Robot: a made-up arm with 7 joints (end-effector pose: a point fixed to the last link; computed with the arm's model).
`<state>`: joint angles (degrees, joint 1 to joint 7).
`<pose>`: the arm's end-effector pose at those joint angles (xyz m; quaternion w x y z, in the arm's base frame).
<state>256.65 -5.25 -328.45 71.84 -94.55 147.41 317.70</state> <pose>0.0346 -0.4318 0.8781 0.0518 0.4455 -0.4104 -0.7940</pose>
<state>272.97 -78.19 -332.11 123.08 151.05 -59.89 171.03</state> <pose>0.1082 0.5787 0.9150 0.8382 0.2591 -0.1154 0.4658</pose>
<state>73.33 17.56 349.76 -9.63 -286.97 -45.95 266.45</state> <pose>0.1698 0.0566 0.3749 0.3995 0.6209 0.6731 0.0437</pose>
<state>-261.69 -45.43 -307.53 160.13 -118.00 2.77 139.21</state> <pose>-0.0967 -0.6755 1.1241 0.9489 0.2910 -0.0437 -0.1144</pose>
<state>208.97 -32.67 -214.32 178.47 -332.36 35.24 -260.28</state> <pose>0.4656 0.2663 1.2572 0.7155 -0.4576 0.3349 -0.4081</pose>
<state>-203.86 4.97 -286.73 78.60 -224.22 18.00 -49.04</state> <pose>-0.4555 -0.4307 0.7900 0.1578 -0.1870 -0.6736 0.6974</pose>
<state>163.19 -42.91 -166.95 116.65 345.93 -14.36 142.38</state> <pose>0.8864 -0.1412 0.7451 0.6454 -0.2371 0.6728 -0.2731</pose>
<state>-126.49 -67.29 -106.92 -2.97 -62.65 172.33 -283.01</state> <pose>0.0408 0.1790 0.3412 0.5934 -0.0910 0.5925 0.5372</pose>
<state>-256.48 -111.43 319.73 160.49 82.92 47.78 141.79</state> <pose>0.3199 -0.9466 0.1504 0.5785 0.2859 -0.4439 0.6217</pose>
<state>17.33 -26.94 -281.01 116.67 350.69 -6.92 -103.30</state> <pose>-0.4441 0.3193 1.1911 0.2266 -0.3085 0.3565 0.8523</pose>
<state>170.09 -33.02 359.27 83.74 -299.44 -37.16 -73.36</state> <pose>-0.1134 0.1398 1.1618 0.8409 -0.2321 -0.3688 -0.3208</pose>
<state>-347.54 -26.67 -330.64 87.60 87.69 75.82 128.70</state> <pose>0.1056 0.3945 1.0836 0.2768 -0.5860 0.4875 0.5851</pose>
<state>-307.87 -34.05 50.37 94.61 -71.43 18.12 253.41</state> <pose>-0.4212 0.2571 1.0987 0.6873 -0.4231 0.3099 0.5025</pose>
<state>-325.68 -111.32 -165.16 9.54 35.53 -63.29 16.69</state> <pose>0.0233 0.0015 0.0341 0.2218 -0.0987 0.9219 0.3020</pose>
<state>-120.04 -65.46 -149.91 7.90 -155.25 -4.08 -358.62</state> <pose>-0.0912 0.0601 0.2680 0.4716 0.4383 -0.7327 0.2204</pose>
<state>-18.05 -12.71 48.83 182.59 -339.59 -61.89 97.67</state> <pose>-0.2961 -0.0668 1.2044 0.8055 0.4789 -0.3085 -0.1633</pose>
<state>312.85 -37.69 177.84 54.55 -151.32 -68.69 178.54</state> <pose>-0.3302 0.2871 0.3464 0.3139 0.5219 0.7247 -0.3222</pose>
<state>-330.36 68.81 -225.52 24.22 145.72 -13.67 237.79</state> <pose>-0.1590 0.1882 0.5402 0.4549 -0.3475 -0.7253 0.3823</pose>
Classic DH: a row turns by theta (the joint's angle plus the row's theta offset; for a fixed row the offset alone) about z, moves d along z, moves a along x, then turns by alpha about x. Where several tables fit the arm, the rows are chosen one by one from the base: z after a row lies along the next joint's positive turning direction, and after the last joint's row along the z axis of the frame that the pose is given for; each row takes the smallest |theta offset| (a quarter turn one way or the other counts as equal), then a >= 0, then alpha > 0; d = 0 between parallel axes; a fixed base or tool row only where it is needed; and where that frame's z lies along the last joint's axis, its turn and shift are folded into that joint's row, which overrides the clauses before.
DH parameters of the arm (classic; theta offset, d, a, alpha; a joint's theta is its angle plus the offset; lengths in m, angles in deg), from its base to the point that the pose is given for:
joint 1: 0 0.3905 0 -90
joint 2: 0 0 0 90
joint 3: 0 0.4653 0.0682 90
joint 4: 0 0 0.0949 90
joint 5: 0 0.4192 0 90
joint 6: 0 0 0.0816 -90
joint 7: 0 0.1041 0 0

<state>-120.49 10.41 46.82 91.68 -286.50 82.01 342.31</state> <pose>0.2001 -0.6131 0.8705 0.4400 -0.6360 0.4222 -0.4728</pose>
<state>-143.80 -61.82 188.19 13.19 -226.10 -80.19 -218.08</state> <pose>0.1878 0.0634 0.2948 0.0960 0.0447 0.5876 -0.8022</pose>
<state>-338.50 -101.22 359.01 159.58 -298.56 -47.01 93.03</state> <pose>-0.8126 -0.4458 0.2778 0.5796 0.5459 -0.5706 0.2015</pose>
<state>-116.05 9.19 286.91 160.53 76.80 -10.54 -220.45</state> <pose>-0.1785 -0.0261 1.3689 0.2041 0.1512 -0.0764 -0.9642</pose>
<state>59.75 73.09 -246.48 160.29 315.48 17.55 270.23</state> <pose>0.3870 0.8761 0.7656 0.4107 -0.2652 -0.5499 -0.6772</pose>
